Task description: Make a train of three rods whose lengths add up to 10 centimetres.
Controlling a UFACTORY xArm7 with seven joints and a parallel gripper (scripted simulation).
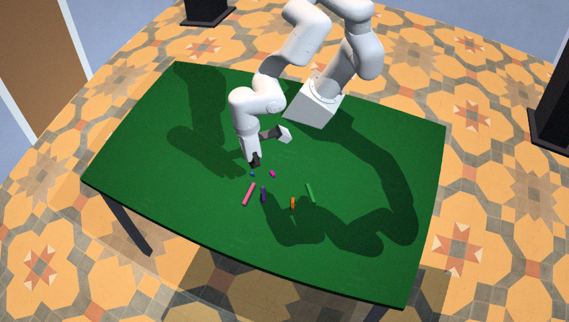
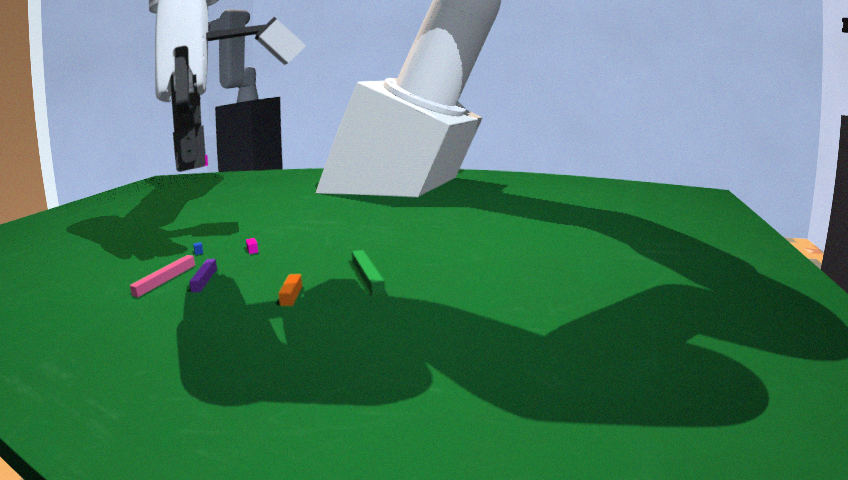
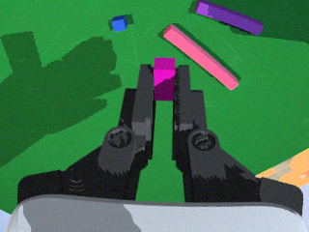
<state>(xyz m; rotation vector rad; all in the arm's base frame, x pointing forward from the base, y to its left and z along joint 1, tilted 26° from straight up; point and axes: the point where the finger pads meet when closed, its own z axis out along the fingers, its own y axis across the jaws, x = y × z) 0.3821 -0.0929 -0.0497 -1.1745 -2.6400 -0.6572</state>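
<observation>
My gripper is now 11 cm above the magenta rod, 5 cm past it and 3 cm to the right of it. The rest, counted from my hand: purple rod: 11 cm below, 4 cm to the left, 4 cm ahead; pink rod: 11 cm below, 5 cm ahead, 1 cm to the right; blue rod: 11 cm below, 3 cm to the right, 3 cm behind.
</observation>
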